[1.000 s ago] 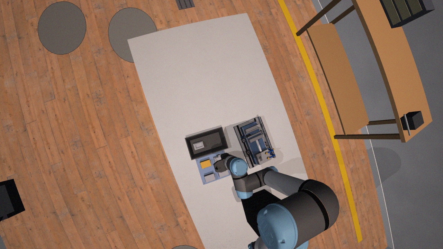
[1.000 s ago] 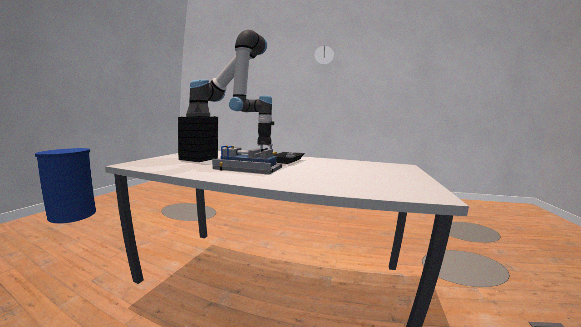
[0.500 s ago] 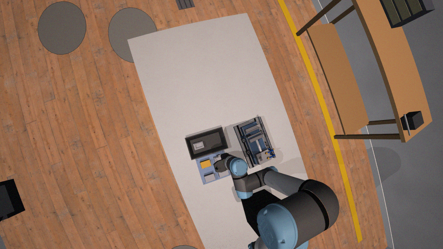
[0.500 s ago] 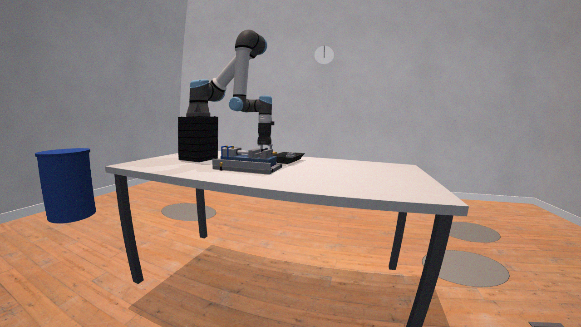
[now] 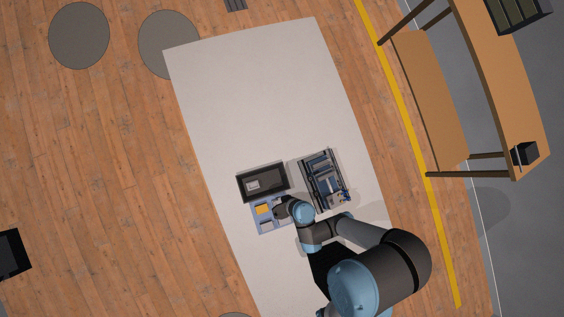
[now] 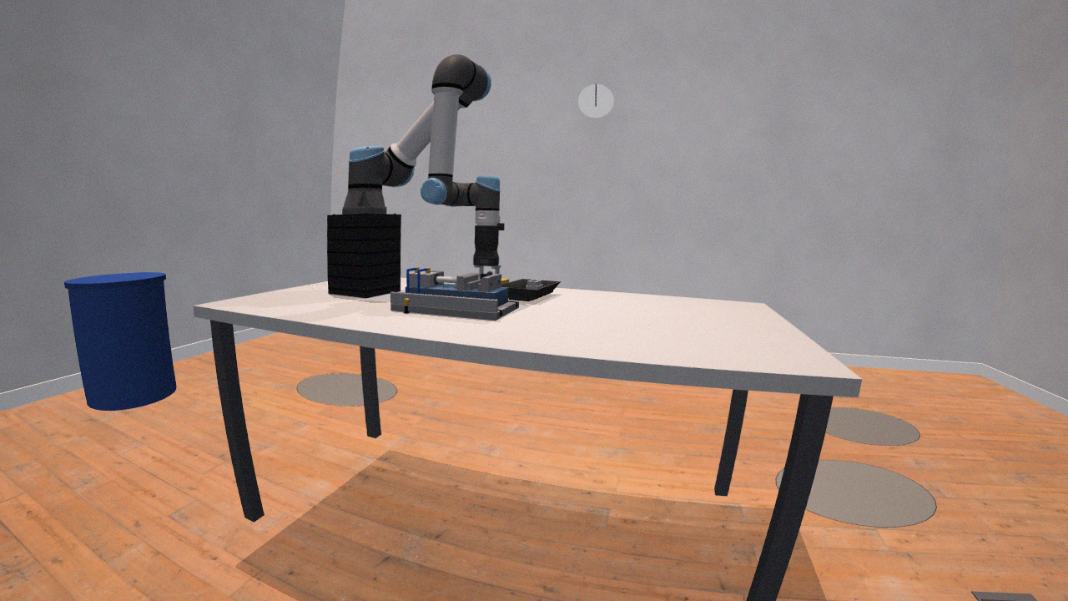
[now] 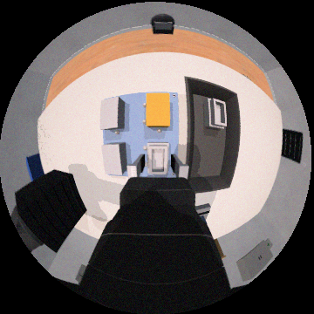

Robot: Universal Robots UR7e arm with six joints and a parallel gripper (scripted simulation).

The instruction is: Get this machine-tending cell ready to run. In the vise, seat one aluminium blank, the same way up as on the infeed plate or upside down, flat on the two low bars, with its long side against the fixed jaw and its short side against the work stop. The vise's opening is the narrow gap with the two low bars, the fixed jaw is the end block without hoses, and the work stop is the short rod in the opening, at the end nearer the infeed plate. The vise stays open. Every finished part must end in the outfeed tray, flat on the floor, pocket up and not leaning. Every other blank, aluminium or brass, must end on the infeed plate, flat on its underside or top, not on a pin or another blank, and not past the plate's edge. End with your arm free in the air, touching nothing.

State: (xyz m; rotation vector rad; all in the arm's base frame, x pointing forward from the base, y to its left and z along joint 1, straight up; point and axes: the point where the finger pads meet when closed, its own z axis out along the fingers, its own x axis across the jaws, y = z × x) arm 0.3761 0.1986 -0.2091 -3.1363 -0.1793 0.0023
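The brass blank is 10 mm behind my hand, 90 mm to the left of it and 30 mm below it. Also, from my hand: vise (60 mm ahead, 250 mm to the right, 10 mm below).
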